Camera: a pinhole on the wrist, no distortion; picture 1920 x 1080 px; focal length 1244.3 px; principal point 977.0 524.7 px. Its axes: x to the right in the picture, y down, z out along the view. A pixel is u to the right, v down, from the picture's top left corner.
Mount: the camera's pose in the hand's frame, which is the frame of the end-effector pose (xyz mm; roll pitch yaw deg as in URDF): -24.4 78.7 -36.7 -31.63 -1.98 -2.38
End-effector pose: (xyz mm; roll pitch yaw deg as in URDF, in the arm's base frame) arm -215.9 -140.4 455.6 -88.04 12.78 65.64
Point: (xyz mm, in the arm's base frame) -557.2 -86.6 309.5
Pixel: 893.7 139.5
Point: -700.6 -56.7 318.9
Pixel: 842.1 46.5
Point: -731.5 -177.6 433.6
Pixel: outside the picture
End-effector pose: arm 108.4 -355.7 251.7 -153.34 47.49 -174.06
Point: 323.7 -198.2 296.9
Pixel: outside the picture
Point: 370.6 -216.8 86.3
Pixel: 830.1 504.1
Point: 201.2 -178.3 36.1
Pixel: 1555.4 881.0
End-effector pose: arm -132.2 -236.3 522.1 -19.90 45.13 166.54
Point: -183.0 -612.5 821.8
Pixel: 321.5 501.9
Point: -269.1 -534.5 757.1
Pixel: 672.7 336.7
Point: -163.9 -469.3 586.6
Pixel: 728.3 748.8
